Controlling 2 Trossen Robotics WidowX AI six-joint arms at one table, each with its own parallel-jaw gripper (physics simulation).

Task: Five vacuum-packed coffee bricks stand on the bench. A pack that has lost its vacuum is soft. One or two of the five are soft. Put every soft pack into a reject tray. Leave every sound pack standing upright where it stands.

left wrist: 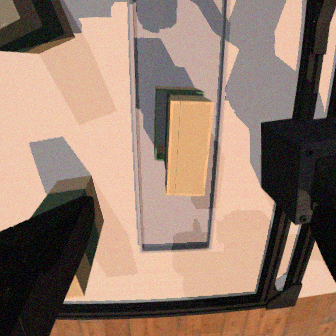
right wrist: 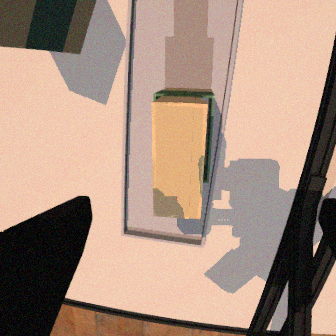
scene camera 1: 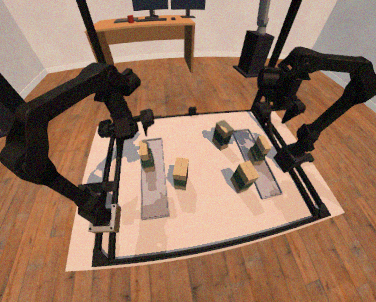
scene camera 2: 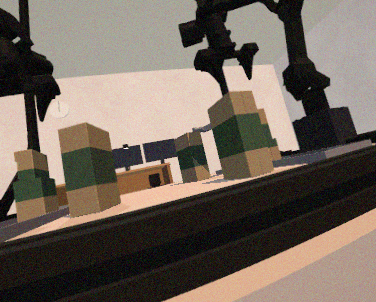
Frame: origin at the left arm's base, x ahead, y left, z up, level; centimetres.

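Where they show: left gripper, fingertip midpoint: (left wrist: pixel 205 211) (scene camera 1: pixel 272 124) (scene camera 2: pixel 236 82); right gripper, fingertip midpoint: (right wrist: pixel 207 208) (scene camera 1: pixel 134 139) (scene camera 2: pixel 18 126); left arm's base, link origin: (scene camera 1: pixel 296 151) (scene camera 2: pixel 318 114); right arm's base, link origin: (scene camera 1: pixel 102 217).
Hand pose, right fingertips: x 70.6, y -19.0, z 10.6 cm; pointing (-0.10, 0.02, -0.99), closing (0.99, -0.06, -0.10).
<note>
Each offset is from my right fingertips to the top centre of the thing. "spot": to the spot under its first point.
One pack {dz -6.4, dx -1.9, dy -0.6 cm} (scene camera 1: pixel 146 156) (scene camera 2: pixel 35 187) (right wrist: pixel 177 150) stands in the left-hand tray (scene camera 1: pixel 154 207) (right wrist: pixel 165 237); another {dz -6.4, dx -53.8, dy +11.5 cm} (scene camera 1: pixel 260 150) (left wrist: pixel 187 145) stands in the right-hand tray {spot: dz -20.5, dx -52.1, dy +29.8 cm} (scene camera 1: pixel 270 191) (left wrist: pixel 175 247). Both have a narrow top set back from a wider green band. Three straight-sided packs stand upright outside the trays: one in the middle (scene camera 1: pixel 180 173) (scene camera 2: pixel 90 170) (right wrist: pixel 45 25), one at the back {spot: dz -10.0, dx -38.5, dy -0.1 cm} (scene camera 1: pixel 222 135) (scene camera 2: pixel 192 155), one at front right (scene camera 1: pixel 244 176) (scene camera 2: pixel 240 135). My left gripper (scene camera 2: pixel 237 86) is open and empty above its tray. My right gripper (scene camera 1: pixel 124 131) is open and empty above its tray.
A black frame {spot: dz -19.4, dx -18.6, dy +42.0 cm} (scene camera 1: pixel 215 247) (scene camera 2: pixel 200 235) borders the bench. The right arm's base (scene camera 1: pixel 102 215) stands at the left edge in scene camera 1, the left arm's base (scene camera 1: pixel 292 160) at the right edge. A desk (scene camera 1: pixel 145 31) with monitors stands beyond.
</note>
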